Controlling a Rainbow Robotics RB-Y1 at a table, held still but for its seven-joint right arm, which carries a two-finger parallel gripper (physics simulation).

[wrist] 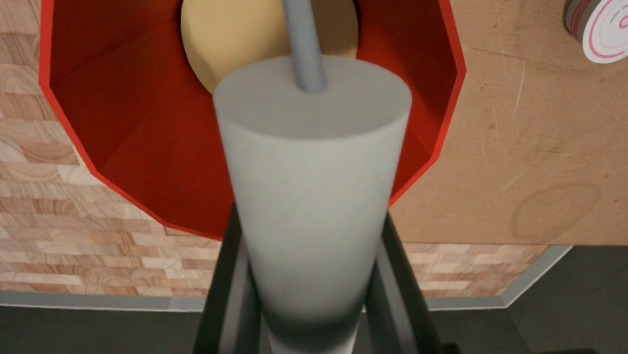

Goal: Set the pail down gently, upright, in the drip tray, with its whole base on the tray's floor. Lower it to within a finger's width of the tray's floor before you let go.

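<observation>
The red pail (150,145) hangs below my gripper, its wide open rim towards the camera and a round tan surface (240,40) inside at the bottom. It looks roughly upright. My gripper (311,225) is shut on the pail's thick pale grey handle grip (315,165), with a dark finger on each side. A thin grey handle rod (304,45) runs from the grip's end to the top of the view. The drip tray does not show in the wrist view. What lies under the pail is hidden by it.
A white and pink paper cup (612,27) is at the upper right, on a brown scratched board (500,150). A wood-block surface (30,215) shows at the left and along the bottom. Its grey edge strip (100,301) borders a dark floor (100,332).
</observation>
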